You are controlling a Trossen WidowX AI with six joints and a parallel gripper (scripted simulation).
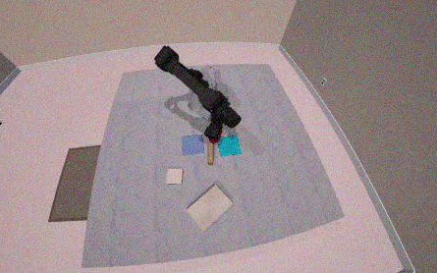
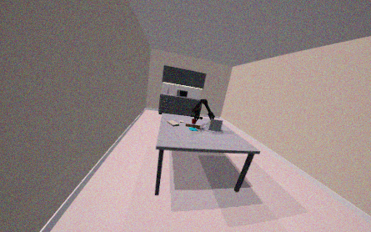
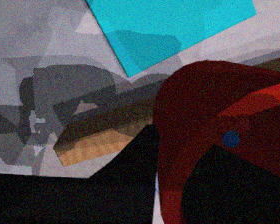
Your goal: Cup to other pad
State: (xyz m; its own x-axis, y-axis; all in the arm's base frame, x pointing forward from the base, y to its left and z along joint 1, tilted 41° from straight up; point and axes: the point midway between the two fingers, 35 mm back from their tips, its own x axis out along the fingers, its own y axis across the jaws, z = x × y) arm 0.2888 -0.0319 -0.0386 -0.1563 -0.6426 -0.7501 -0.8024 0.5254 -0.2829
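The blue marble is 40 mm to the right of my gripper tip, 30 mm ahead of it and 20 mm below it. Round my gripper tip: wooden bar (90 mm below, 30 mm to the right, 20 mm ahead); then cream tile (340 mm ahead, 120 mm to the right, 90 mm below); then blue pad (130 mm to the right, 110 mm below).
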